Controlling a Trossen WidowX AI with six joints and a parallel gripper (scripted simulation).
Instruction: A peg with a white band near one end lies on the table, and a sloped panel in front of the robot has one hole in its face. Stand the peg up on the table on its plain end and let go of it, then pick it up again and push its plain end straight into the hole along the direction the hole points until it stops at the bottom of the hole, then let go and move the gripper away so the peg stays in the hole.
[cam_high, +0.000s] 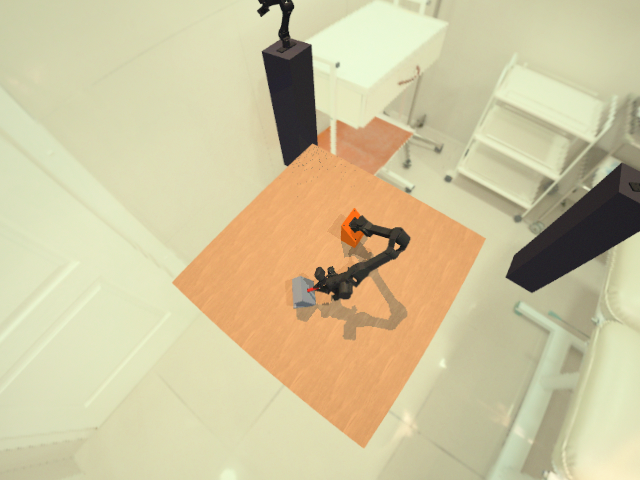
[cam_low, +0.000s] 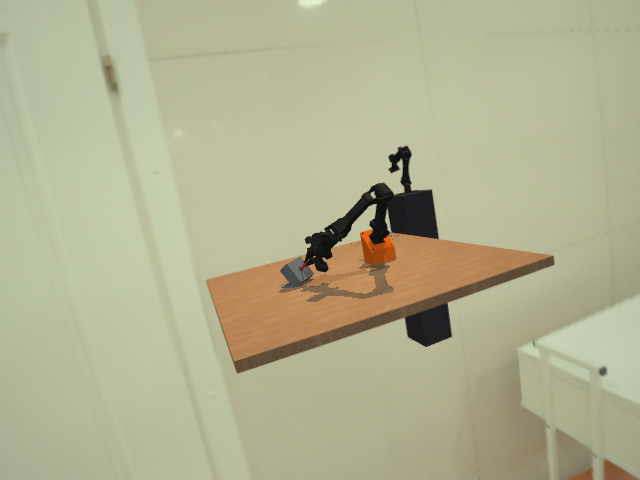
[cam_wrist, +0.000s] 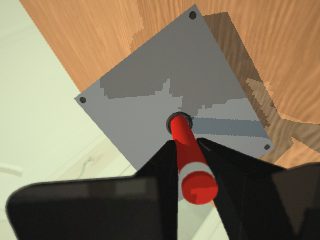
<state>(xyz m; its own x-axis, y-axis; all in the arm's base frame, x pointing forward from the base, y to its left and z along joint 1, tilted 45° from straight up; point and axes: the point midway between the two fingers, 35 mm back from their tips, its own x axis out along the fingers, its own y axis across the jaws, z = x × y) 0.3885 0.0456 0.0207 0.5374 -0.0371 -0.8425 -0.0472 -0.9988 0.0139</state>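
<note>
Now: the sloped panel 4 cm to the right of my gripper tip, 4 cm below it and 3 cm ahead of it. The rest, counted from my gripper tip: red peg (1 cm to the left, 1 cm behind, 1 cm above).
</note>
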